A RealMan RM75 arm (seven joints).
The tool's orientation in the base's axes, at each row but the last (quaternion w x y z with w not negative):
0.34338, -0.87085, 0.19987, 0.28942
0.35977, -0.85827, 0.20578, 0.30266
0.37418, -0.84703, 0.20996, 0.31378
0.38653, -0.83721, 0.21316, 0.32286
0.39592, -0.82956, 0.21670, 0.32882
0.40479, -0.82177, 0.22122, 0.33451
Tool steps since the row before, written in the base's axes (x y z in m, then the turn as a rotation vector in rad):
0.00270, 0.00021, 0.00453, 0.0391, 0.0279, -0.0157
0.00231, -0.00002, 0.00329, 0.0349, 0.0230, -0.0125
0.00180, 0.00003, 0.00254, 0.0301, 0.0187, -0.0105
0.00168, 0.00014, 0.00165, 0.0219, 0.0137, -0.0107
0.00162, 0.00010, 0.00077, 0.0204, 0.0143, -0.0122
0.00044, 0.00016, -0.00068, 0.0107, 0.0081, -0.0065
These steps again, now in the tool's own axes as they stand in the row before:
-0.00090, -0.00381, -0.00354, 0.0353, -0.0329, 0.0149
-0.00050, -0.00293, -0.00271, 0.0308, -0.0289, 0.0111
-0.00047, -0.00236, -0.00198, 0.0265, -0.0243, 0.0085
0.00000, -0.00195, -0.00133, 0.0214, -0.0162, 0.0078
0.00056, -0.00146, -0.00089, 0.0214, -0.0148, 0.0095
0.00078, -0.00002, 0.00027, 0.0112, -0.0081, 0.0055

